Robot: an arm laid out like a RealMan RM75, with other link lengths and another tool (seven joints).
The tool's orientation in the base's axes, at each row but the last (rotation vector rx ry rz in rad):
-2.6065, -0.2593, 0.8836
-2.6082, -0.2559, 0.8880
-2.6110, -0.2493, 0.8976
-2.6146, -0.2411, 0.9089
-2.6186, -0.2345, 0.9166
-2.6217, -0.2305, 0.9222
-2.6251, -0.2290, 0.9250
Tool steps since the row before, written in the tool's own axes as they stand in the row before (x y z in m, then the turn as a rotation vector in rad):
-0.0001, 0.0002, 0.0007, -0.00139, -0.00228, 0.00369
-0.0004, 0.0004, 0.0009, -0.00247, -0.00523, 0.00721
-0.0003, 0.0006, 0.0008, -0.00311, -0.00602, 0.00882
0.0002, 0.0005, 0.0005, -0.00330, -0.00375, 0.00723
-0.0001, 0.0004, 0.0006, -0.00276, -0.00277, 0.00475
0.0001, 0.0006, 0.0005, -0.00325, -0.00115, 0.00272
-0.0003, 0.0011, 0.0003, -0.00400, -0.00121, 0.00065
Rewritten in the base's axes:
-0.0005, 0.0000, -0.0005, -0.00349, 0.00275, -0.00102
-0.0008, -0.0002, -0.0006, -0.00666, 0.00615, -0.00181
-0.0007, -0.0004, -0.0007, -0.00820, 0.00715, -0.00232
-0.0001, -0.0003, -0.0007, -0.00725, 0.00457, -0.00194
-0.0004, -0.0002, -0.0005, -0.00524, 0.00312, -0.00082
-0.0002, -0.0004, -0.0006, -0.00428, 0.00094, 0.00032
-0.0004, -0.0010, -0.0005, -0.00355, 0.00024, 0.00228

